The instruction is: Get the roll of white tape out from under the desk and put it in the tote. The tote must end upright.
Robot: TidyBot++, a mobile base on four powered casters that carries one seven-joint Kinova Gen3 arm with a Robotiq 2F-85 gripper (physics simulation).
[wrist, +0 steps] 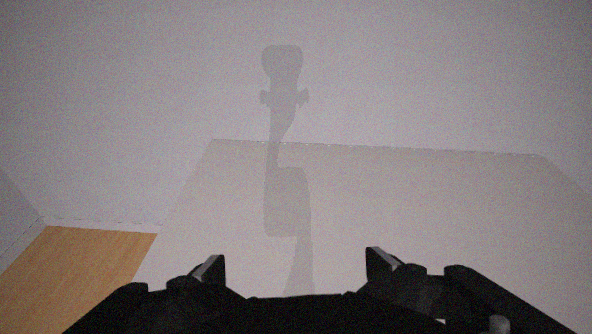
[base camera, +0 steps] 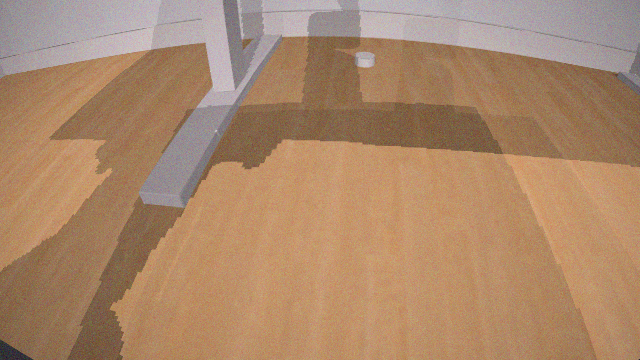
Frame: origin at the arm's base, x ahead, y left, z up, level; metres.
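Seen in the pictures: gripper, fingertip midpoint: [wrist: 296, 267].
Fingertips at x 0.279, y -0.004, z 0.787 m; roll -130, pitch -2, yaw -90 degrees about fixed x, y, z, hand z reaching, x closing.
Note:
A point is followed by its place in that frame.
The roll of white tape [base camera: 365, 59] @[z -0.375, x 0.909, y -0.085 m] lies flat on the floor near the back wall in the base camera view, right of the desk's left leg. The desk [base camera: 222, 55] @[z -0.288, x 0.750, y 0.211 m] [wrist: 400, 200] @[z 0.323, x 0.787, y -0.395 m] shows its left leg and foot in the base camera view and its pale top in the wrist view. My gripper [wrist: 296, 267] @[z 0.787, x 0.279, y -0.004 m] is open, with its two fingers wide apart and nothing between them. It faces the desk top and the wall behind it; its height above the top is hard to tell. The tape does not show in the wrist view. The tote does not show in either view.
The desk's left foot [base camera: 175, 160] runs along the floor toward the back wall [base camera: 425, 27] @[z -0.347, x 1.141, y -0.294 m] [wrist: 125, 100] @[z 0.492, x 1.235, y 0.671 m]. Part of another grey foot [base camera: 631, 81] shows at the far right edge. Wood floor [wrist: 95, 265] @[z -0.397, x 1.005, y 1.082 m] shows left of the desk top in the wrist view. Arm shadows fall on wall and desk.

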